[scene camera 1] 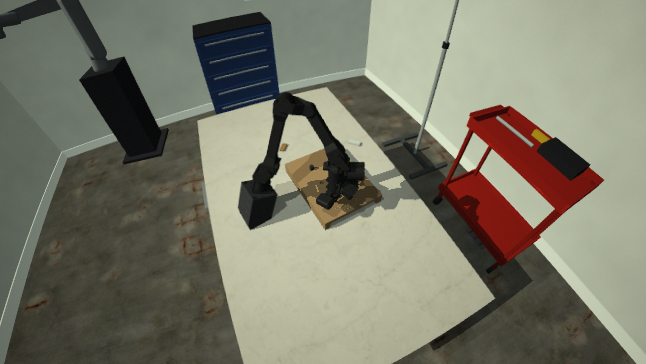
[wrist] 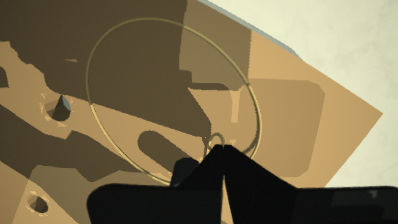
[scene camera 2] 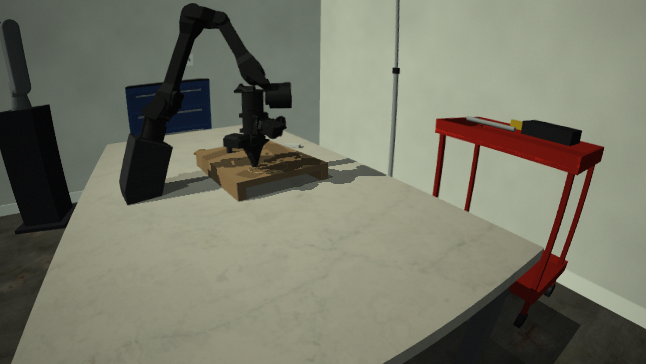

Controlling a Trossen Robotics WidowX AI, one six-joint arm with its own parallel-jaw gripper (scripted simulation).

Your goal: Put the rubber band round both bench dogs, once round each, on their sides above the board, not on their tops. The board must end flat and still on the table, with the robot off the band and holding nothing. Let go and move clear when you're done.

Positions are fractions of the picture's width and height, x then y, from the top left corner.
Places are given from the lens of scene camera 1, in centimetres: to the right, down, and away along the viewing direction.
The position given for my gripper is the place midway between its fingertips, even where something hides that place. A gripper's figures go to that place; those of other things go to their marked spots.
my gripper (scene camera 1: 0.52, 0.55): 5, 8, 110
wooden board (scene camera 1: 0.48, 0.48): -7, -4, 122
